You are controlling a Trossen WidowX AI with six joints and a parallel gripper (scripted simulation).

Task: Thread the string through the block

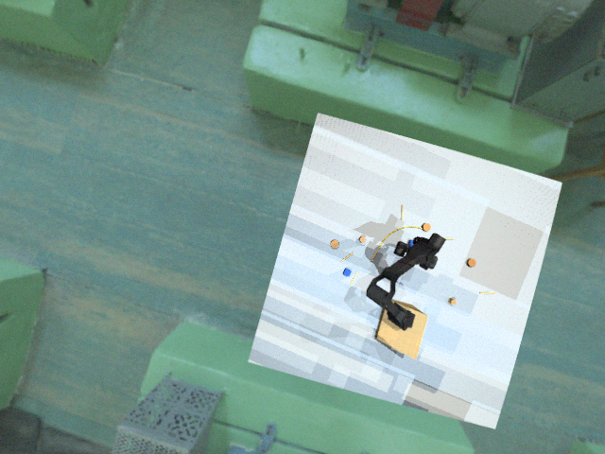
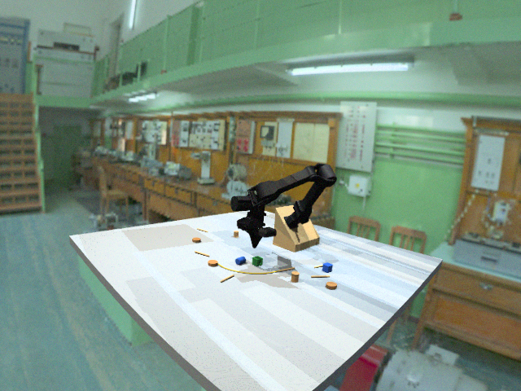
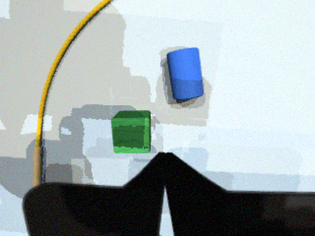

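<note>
The green cube lies 50 mm below my gripper tip and 30 mm to the left of it. The rest, counted from my gripper tip: round wooden button (150 mm ahead, 70 mm to the right, 60 mm below); then blue cylinder (50 mm below, 50 mm ahead, 20 mm to the right); then thin wooden stick (130 mm to the left, 60 mm below, 30 mm behind).
</note>
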